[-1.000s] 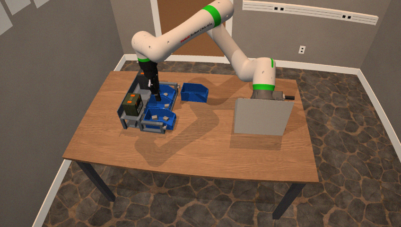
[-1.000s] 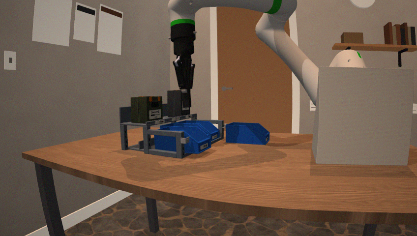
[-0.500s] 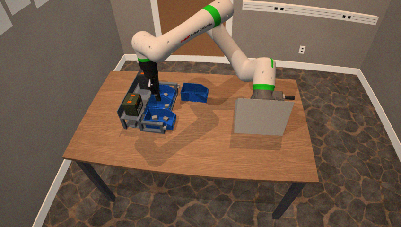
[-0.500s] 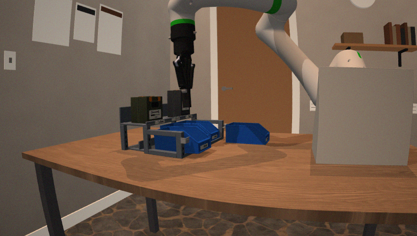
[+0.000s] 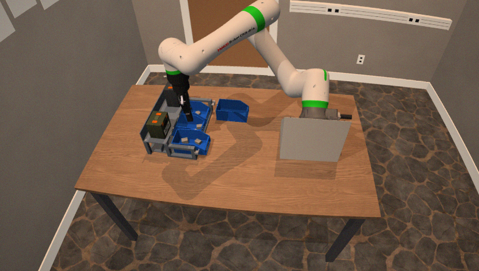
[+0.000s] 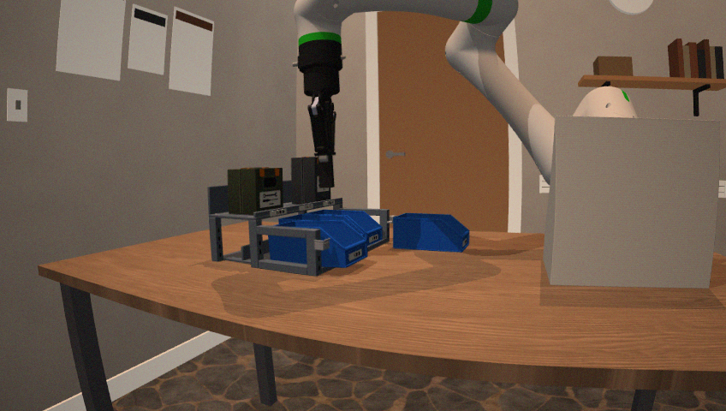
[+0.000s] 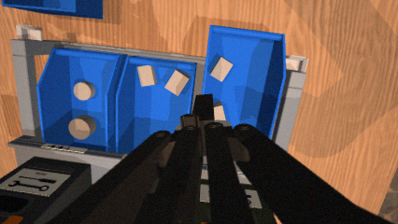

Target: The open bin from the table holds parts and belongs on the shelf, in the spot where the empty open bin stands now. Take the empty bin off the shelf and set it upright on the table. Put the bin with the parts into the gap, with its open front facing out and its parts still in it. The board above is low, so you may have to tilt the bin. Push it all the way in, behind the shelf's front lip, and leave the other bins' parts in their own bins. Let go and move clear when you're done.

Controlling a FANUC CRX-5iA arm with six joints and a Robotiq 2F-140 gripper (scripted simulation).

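Now: the tan part 16 cm below my hand, 3 cm behind it and 2 cm to the left of it. From my hand the other things lie so: black box 19 cm to the right, 14 cm ahead, 2 cm below; grey shelf 12 cm below, 8 cm ahead, 7 cm to the right.
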